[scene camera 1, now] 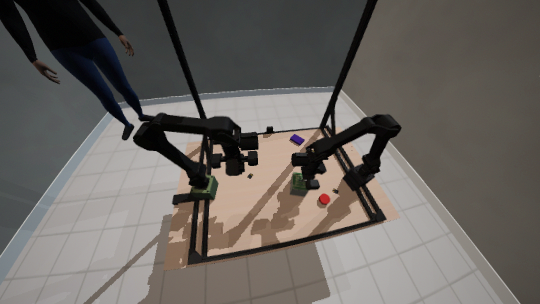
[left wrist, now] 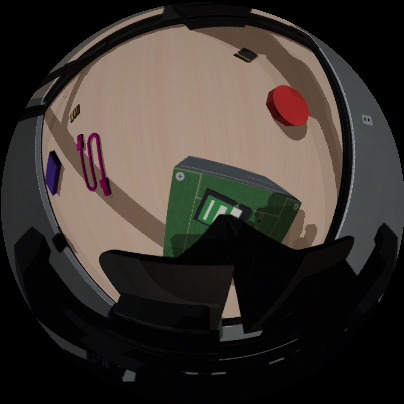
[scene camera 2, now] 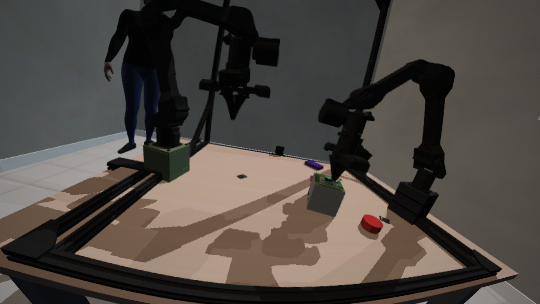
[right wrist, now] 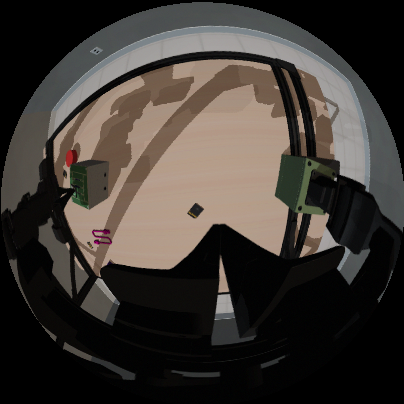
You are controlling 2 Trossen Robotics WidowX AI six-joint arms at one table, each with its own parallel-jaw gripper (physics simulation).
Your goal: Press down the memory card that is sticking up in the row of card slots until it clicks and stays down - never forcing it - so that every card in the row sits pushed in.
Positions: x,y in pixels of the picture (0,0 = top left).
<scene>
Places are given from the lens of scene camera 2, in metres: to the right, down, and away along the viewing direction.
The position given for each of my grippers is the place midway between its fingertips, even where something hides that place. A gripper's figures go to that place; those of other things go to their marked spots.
my left gripper (scene camera 2: 333,180): 0.20, 0.09, 0.45
my right gripper (scene camera 2: 232,119): -0.10, -0.09, 0.41
</scene>
